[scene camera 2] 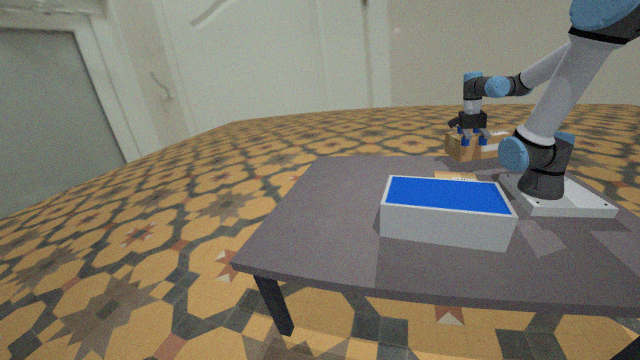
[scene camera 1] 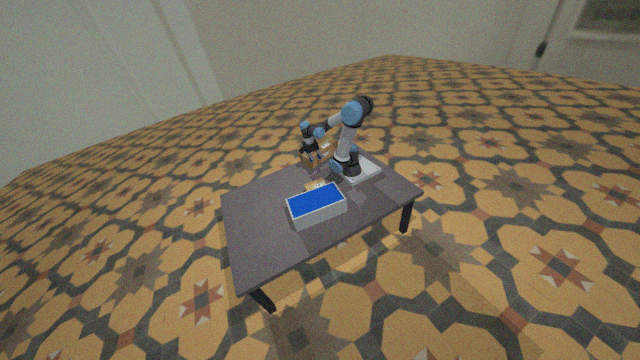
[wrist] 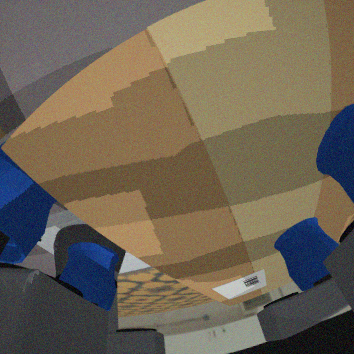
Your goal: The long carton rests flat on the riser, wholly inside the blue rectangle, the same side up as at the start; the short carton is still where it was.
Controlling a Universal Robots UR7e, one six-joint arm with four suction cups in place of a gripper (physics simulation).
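Frame: origin at the arm's base, x ahead, y left, z up, level; centimetres.
Seen in the pictures: hand, its tool point: (scene camera 2: 470,139) (scene camera 1: 313,154) (wrist: 190,207); arm's base, origin of its link: (scene camera 2: 539,190) (scene camera 1: 351,171).
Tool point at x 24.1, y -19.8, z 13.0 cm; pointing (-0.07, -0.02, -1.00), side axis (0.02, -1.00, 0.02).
Note:
Offsets run from my tool point to a thing's top centre. Level surfaces: height alone.
My suction gripper (scene camera 1: 313,153) (scene camera 2: 472,137) sits on top of the long brown carton {dx -6.7, dy -6.9, dz +3.0 cm} (scene camera 1: 310,161) (scene camera 2: 458,148) (wrist: 168,147) and holds it level in the air above the far edge of the table. In the wrist view the carton fills the frame between the blue suction cups (wrist: 92,274), with a white label near its far end. The short carton {dx +8.7, dy +28.9, dz -6.2 cm} (scene camera 1: 314,184) (scene camera 2: 454,175) lies flat on the table just behind the riser. The grey riser {dx +13.7, dy +44.2, dz -4.3 cm} (scene camera 1: 323,215) (scene camera 2: 436,227) stands mid-table; the blue rectangle {dx +13.7, dy +44.2, dz -4.3 cm} (scene camera 1: 315,200) (scene camera 2: 443,194) on its top is bare.
The arm's base (scene camera 1: 358,171) stands on a white plate at the back right of the grey table {dz -16.3 cm} (scene camera 1: 258,228) (scene camera 2: 326,221). Patterned tiled floor lies all around, and pale walls stand behind.

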